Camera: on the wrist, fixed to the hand. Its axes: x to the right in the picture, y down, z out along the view.
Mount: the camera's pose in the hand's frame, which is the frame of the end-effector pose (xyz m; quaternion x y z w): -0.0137 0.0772 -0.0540 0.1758 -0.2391 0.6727 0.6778
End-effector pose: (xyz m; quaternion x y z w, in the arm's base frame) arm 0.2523 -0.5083 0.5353 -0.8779 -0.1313 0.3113 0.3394
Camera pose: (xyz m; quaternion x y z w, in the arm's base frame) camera 0.2775 -0.5989 0.5203 -0.5493 0.4751 0.6723 0.1436
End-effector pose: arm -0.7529 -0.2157 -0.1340 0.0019 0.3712 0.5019 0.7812
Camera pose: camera -0.8478 -0.2081 -0.1362 0.5083 0.1518 0.8000 0.2803
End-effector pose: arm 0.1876 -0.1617 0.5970 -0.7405 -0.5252 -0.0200 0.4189
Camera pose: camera 0.2650 -0.2143 0.5793 -0.7863 0.0385 0.5376 0.3020
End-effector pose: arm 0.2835 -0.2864 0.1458 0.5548 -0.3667 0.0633 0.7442
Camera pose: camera 0.2606 -0.2060 0.1913 0.2753 -0.7885 0.4753 0.2766
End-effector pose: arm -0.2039 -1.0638 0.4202 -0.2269 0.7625 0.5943 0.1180
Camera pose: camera -0.2247 -1.0981 0.5065 -0.5220 -0.7457 -0.4024 0.0976
